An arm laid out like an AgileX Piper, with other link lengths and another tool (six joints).
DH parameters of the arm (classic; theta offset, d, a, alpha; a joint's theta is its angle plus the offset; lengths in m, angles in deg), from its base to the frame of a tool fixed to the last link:
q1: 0 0.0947 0 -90
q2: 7.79 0 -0.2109 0
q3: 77.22 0 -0.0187 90
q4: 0 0.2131 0 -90
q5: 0 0 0 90
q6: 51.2 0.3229 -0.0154 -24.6
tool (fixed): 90 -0.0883 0 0
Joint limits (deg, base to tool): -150..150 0..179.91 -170..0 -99.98..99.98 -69.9..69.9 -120..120
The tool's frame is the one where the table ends.
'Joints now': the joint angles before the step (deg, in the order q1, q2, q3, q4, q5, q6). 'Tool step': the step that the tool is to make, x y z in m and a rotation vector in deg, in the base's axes. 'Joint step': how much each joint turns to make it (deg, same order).
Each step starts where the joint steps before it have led.
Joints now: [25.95 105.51 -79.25 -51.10 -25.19 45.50]
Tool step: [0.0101 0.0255 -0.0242 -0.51 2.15 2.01]
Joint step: [1.81 7.53 -6.67 -2.27 0.48 2.95]
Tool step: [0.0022 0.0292 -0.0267 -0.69 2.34 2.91]
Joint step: [2.15 7.07 -6.32 -3.86 0.18 4.46]
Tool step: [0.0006 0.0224 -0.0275 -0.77 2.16 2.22]
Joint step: [1.59 6.31 -5.32 -3.05 0.01 3.53]
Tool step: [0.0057 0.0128 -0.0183 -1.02 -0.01 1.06]
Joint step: [0.74 5.38 -5.12 -1.40 0.19 0.52]
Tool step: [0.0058 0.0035 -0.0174 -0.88 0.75 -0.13]
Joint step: [0.12 3.76 -3.25 -0.98 0.60 0.85]
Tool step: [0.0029 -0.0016 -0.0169 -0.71 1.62 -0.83]
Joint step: [0.01 2.12 -1.03 -0.07 0.87 0.73]
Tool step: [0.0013 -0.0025 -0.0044 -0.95 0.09 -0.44]
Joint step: [0.00 0.23 -0.02 -0.50 0.81 0.01]
